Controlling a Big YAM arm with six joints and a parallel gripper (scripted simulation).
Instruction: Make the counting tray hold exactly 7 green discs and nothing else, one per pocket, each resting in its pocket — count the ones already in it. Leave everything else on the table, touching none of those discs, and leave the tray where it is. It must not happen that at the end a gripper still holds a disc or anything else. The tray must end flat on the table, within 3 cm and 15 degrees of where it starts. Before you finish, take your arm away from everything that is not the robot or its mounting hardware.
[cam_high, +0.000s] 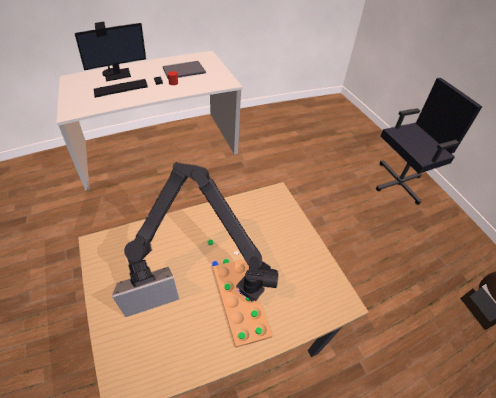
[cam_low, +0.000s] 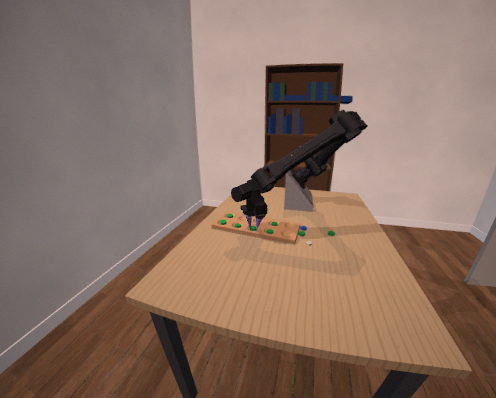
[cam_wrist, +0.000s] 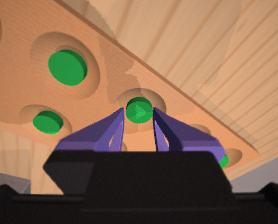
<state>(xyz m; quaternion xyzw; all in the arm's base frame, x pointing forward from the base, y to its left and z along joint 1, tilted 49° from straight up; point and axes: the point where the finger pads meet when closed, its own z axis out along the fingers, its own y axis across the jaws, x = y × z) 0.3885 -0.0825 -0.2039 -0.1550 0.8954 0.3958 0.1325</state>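
The wooden counting tray is 40 mm behind my hand, 10 mm to the left of it and 20 mm below it. Also, from my hand: blue disc (50 mm behind, 220 mm to the left, 20 mm below); then white piece (70 mm ahead, 230 mm to the left, 20 mm below).
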